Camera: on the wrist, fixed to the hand. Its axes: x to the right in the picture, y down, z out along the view.
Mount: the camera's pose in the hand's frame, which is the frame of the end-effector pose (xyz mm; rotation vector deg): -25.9 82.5 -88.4 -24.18 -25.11 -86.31
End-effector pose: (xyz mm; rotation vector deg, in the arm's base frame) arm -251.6 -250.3 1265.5 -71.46 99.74 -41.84
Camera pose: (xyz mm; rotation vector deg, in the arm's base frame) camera -362.9 -200.1 1246.0 -157.27 19.04 -42.80
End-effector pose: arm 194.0 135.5 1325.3 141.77 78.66 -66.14
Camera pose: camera 299.1 104.6 1382.8 30.72 163.23 -64.53
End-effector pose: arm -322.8 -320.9 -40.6 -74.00 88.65 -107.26
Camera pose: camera -403.7 -277.7 -123.6 130.47 -24.00 60.34
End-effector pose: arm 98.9 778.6 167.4 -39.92 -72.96 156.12
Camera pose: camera 170.7 781.4 66.8 40.37 -84.52 77.27
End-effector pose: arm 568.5 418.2 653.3 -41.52 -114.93 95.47
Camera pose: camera 653.7 480.2 588.5 56.70 -122.37 27.00
